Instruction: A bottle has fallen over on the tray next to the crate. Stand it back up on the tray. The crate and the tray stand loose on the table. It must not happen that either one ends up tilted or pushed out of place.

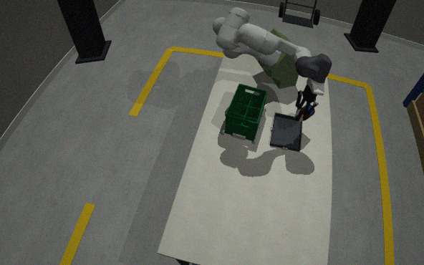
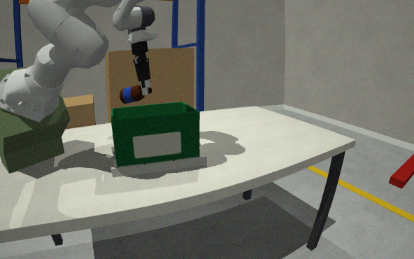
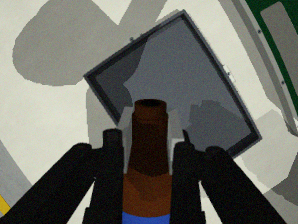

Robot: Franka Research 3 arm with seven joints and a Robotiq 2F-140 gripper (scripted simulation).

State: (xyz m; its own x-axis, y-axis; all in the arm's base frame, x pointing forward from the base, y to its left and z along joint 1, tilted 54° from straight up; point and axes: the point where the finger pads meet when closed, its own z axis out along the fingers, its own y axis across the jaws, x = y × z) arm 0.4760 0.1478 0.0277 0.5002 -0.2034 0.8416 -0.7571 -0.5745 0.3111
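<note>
Right now the brown bottle is 40 mm to the left of my hand, 30 mm below it and 30 mm behind it. Also, from my hand: green crate 280 mm to the right, 140 mm behind, 130 mm below; dark grey tray 200 mm below, 40 mm behind, 20 mm to the right.
</note>
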